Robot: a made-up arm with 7 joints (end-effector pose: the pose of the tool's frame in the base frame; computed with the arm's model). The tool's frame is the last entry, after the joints. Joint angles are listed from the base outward.
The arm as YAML. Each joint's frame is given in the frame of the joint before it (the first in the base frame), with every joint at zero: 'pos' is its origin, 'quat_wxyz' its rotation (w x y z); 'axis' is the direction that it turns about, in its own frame. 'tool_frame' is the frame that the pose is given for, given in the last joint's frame.
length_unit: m
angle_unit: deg
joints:
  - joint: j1
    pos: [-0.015, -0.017, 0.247]
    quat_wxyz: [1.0, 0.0, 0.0, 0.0]
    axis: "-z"
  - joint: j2
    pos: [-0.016, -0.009, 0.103]
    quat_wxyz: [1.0, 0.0, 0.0, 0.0]
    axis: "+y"
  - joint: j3
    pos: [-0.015, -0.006, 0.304]
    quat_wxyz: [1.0, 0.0, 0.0, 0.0]
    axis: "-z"
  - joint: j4
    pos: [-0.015, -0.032, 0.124]
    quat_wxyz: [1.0, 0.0, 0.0, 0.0]
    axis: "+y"
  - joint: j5
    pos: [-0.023, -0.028, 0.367]
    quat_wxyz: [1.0, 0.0, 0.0, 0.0]
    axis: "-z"
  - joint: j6
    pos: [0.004, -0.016, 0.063]
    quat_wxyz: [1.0, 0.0, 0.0, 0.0]
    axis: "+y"
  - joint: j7
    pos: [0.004, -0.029, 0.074]
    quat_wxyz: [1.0, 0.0, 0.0, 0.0]
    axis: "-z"
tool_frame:
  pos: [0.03, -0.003, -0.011]
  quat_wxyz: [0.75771, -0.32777, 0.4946, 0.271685]
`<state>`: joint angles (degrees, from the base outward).
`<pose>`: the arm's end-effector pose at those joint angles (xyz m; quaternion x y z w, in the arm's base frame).
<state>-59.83 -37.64 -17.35 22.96 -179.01 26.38 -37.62</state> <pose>-0.2510 -0.4533 1.1107 0.2655 0.4777 0.0080 0.8374</pose>
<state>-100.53 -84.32 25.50 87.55 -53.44 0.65 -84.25</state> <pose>0.3306 -0.3860 0.7839 0.1222 0.5984 -0.6191 0.4937</pose>
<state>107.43 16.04 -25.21 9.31 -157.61 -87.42 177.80</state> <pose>-0.1161 -0.3001 1.1138 0.7418 0.5230 0.2468 0.3397</pose>
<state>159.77 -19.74 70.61 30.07 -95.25 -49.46 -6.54</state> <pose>0.1745 0.3518 1.1453 -0.1895 0.2531 -0.8278 0.4634</pose>
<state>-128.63 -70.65 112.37 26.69 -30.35 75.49 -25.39</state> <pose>0.6375 -0.5120 0.4654 -0.0154 -0.1934 -0.9429 0.2709</pose>
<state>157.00 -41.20 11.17 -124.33 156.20 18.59 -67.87</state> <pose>0.3334 0.1318 0.1637 -0.6922 -0.4271 -0.5494 0.1914</pose>
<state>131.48 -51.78 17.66 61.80 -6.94 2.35 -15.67</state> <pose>0.0036 0.3591 1.0331 0.3261 0.4154 -0.4716 0.7062</pose>
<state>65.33 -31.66 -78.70 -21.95 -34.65 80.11 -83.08</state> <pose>-0.3513 0.3407 1.0630 0.3695 -0.5493 -0.7340 0.1515</pose>
